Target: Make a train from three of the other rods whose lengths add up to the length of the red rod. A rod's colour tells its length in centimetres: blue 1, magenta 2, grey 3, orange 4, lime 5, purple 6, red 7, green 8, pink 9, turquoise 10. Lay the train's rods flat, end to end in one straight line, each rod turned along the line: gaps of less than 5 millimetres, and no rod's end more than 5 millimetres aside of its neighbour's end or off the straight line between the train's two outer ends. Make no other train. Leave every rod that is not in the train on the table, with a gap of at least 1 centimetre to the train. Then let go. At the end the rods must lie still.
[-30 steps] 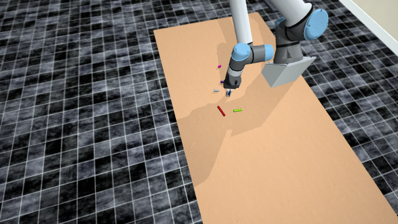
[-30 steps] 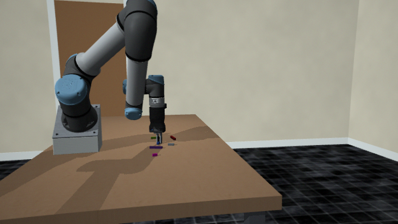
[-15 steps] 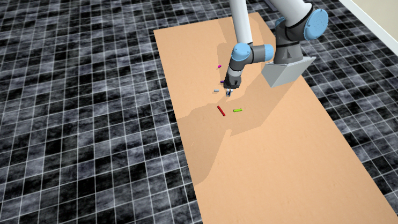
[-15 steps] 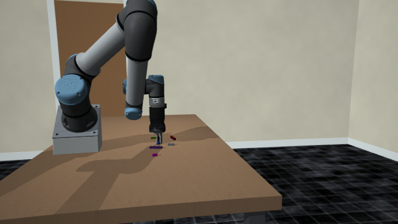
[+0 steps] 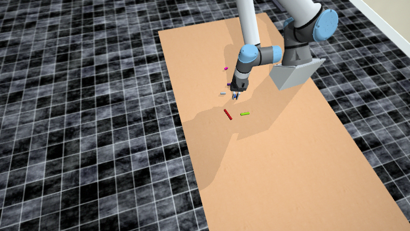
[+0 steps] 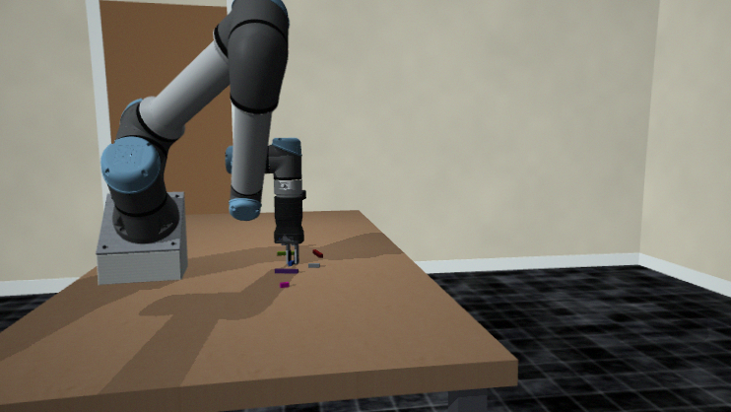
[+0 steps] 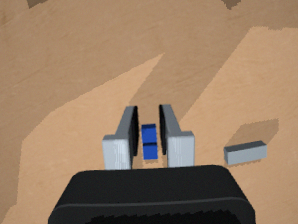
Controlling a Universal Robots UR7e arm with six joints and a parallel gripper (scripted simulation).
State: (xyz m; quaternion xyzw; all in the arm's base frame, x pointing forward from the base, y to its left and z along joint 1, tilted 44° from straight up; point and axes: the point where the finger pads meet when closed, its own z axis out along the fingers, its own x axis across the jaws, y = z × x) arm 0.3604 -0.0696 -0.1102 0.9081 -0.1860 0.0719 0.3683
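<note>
The lime rod is 10 mm behind my hand, 110 mm to the left of it and 10 mm below it. Also, from my hand: red rod: 80 mm ahead, 90 mm to the left, 10 mm below; purple rod: 20 mm behind, 90 mm to the right, 10 mm below; grey rod: 50 mm ahead, 50 mm to the right, 10 mm below.
</note>
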